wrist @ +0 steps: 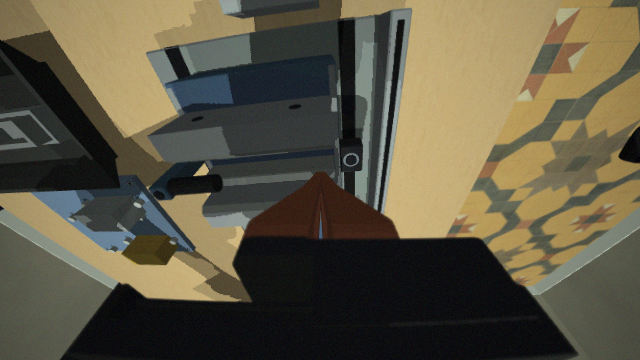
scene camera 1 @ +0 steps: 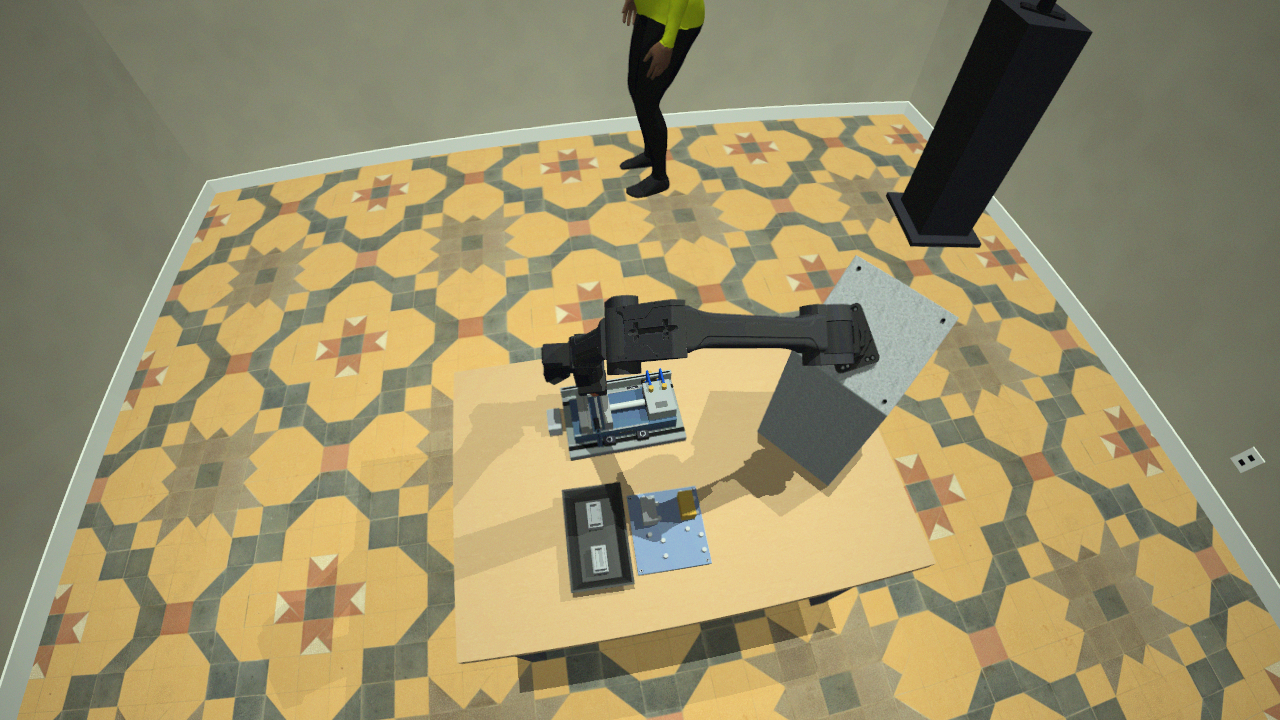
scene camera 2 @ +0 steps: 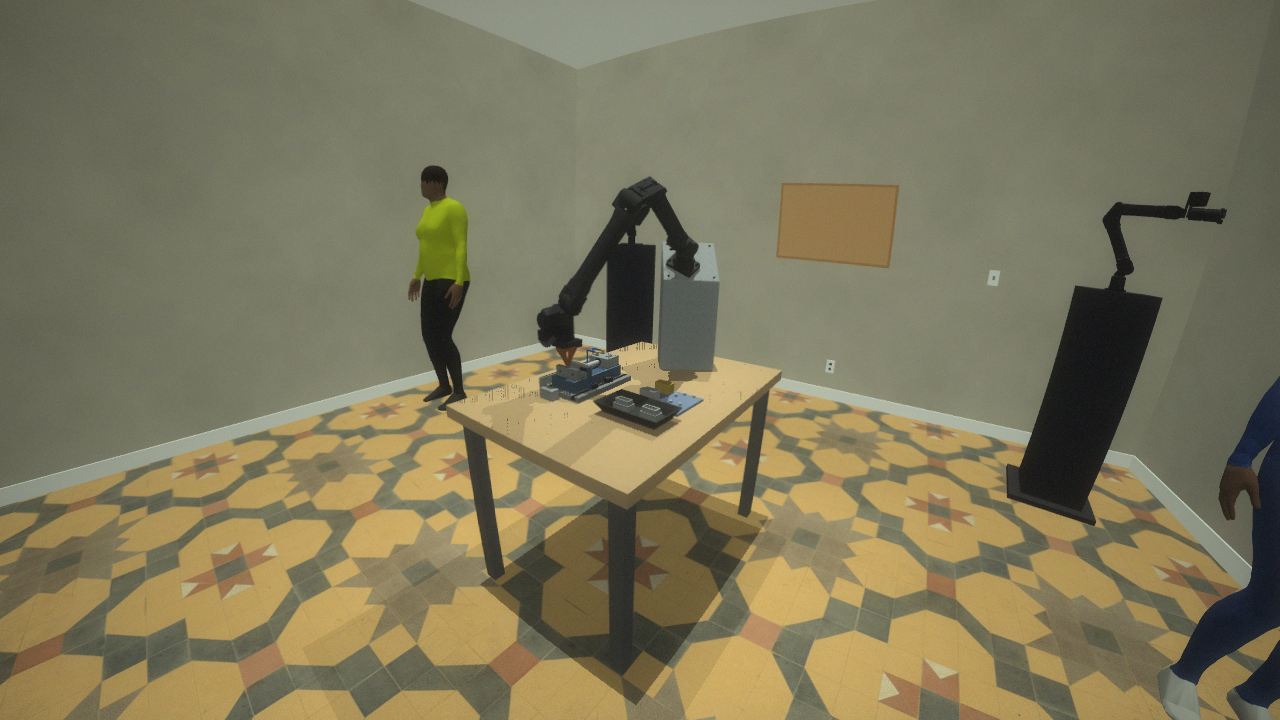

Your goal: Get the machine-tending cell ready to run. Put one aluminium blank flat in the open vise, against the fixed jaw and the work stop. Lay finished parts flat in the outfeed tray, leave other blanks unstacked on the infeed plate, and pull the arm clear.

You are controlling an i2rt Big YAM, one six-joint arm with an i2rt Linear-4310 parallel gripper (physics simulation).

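Frame: origin at the arm's base, x ahead, y left, z up, level; metres.
Seen in the pictures: gripper, fingertip midpoint: [wrist: 320, 179] [scene camera 1: 595, 395] [scene camera 2: 568, 365]; arm's base, origin of the base link: [scene camera 1: 849, 338] [scene camera 2: 682, 265].
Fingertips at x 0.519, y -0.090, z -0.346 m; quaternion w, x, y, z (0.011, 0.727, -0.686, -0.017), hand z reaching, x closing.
Observation:
Offsets run from my fingertips to a thing's top centre. "spot": to the spot under its first point. Level surfaces: height alone.
My gripper [scene camera 2: 566, 360] [wrist: 320, 179] is shut and empty, its red-brown fingertips low over the vise {0.016 m up, 0.066 m back, 0.024 m left} [scene camera 1: 666, 428] [scene camera 2: 586, 380] [wrist: 240, 145]. In the wrist view, a dark grey strip shows between the vise jaws; I cannot tell whether it is a blank. The work stop's black rod {0.013 m up, 0.006 m back, 0.086 m left} [wrist: 195, 184] is beside it. Two finished parts {spot: 0.050 m down, 0.002 m ahead, 0.293 m left} [scene camera 1: 594, 514] {spot: 0.050 m down, 0.010 m back, 0.396 m left} [scene camera 1: 599, 558] lie flat and apart in the outfeed tray [scene camera 1: 567, 546] [wrist: 75, 100]. A grey block {0.039 m down, 0.125 m back, 0.286 m left} [scene camera 1: 649, 510] [wrist: 110, 213] and a brass-coloured block {0.040 m down, 0.214 m back, 0.275 m left} [scene camera 1: 687, 504] [wrist: 151, 251] sit apart on the blue infeed plate {0.075 m down, 0.169 m back, 0.325 m left} [scene camera 1: 653, 557] [scene camera 2: 689, 400].
A small grey block {0.047 m down, 0.110 m ahead, 0.040 m left} [scene camera 1: 554, 420] [scene camera 2: 549, 392] [wrist: 270, 6] is by the vise's end. The arm's grey pedestal [scene camera 1: 819, 420] [scene camera 2: 687, 322] stands beside the table {0.083 m down} [scene camera 1: 769, 573] [scene camera 2: 617, 465]. A person in yellow [scene camera 1: 657, 80] [scene camera 2: 441, 241] stands behind; a person in blue [scene camera 2: 1253, 537] is at the right.

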